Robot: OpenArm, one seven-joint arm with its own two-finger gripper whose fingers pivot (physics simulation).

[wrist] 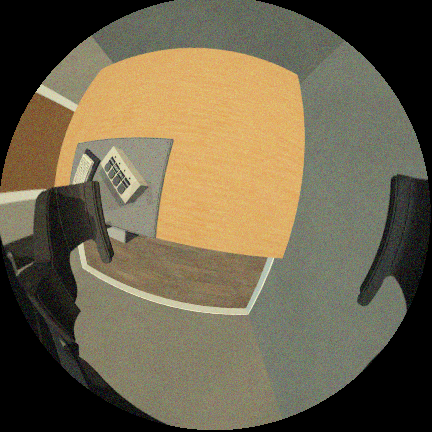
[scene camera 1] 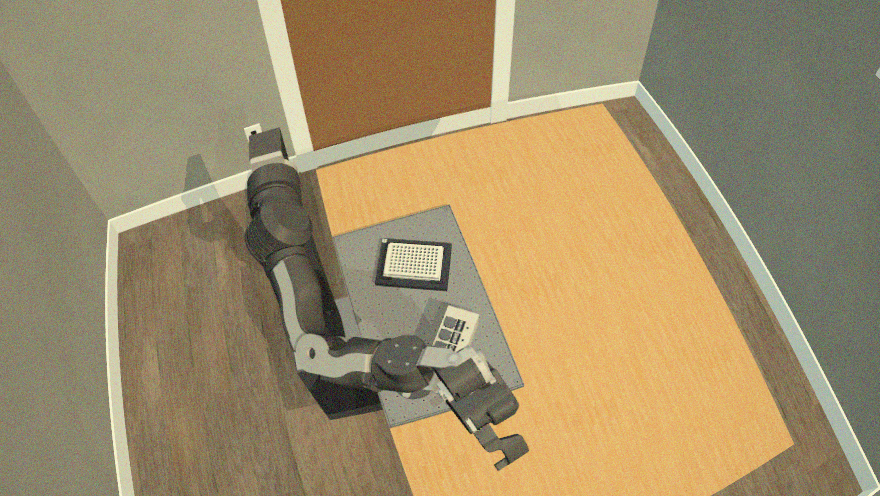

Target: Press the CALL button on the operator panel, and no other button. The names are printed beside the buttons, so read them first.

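The operator panel [scene camera 1: 468,328] [wrist: 136,184] is a cream box with a sloped face and a row of several dark round buttons [scene camera 1: 450,322] [wrist: 117,179]. Small dark labels with print stand beside them, too small to read, so I cannot tell which is CALL. In the scene view the arm covers the panel's near end; in the wrist view the whole row shows. My gripper [scene camera 1: 510,452] [wrist: 207,237] is open, its fingers wide apart with nothing between them. It hangs beyond the panel's near end, off to its side, and does not touch it.
The panel stands on a grey perforated board [scene camera 1: 425,221] [wrist: 160,155]. A white well plate [scene camera 1: 412,261] [wrist: 83,169] lies in a black holder on the same board, beyond the panel from the gripper. A brown door [scene camera 1: 394,61] stands at the back.
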